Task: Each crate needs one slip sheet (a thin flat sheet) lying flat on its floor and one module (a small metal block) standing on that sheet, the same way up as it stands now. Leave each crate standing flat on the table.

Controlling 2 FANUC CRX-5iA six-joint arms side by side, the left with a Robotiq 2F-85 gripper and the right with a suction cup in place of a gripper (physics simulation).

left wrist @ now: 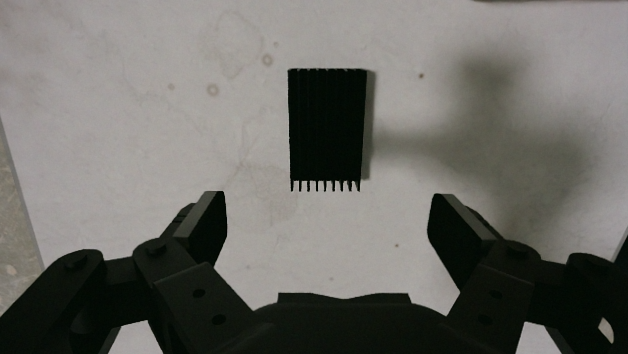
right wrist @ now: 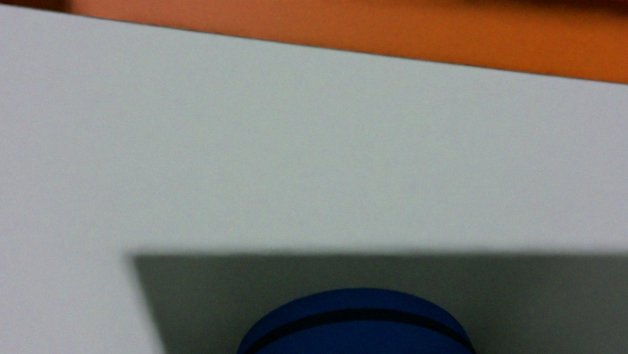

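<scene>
The dark finned module (left wrist: pixel 327 125) stands on the pale table (left wrist: pixel 140 150), ahead of my left gripper (left wrist: pixel 327 207) in the left wrist view. My left gripper is open, its fingers wide apart with no thing between them. In the right wrist view, a pale slip sheet (right wrist: pixel 300 150) fills most of the picture. The blue suction cup (right wrist: pixel 356 300) of my right arm is against its face, and the sheet is on the cup. Orange crate surface (right wrist: pixel 400 30) shows beyond the sheet's far edge. The sheet's other edges are out of view, and its height over the crate floor cannot be told.
The left table edge and the floor (left wrist: pixel 12 225) beyond it show at the left of the left wrist view. The thin dark edge of something (left wrist: pixel 555 1) crosses its top right corner. A broad shadow lies right of the module. A sharp-edged shadow lies on the sheet around the cup.
</scene>
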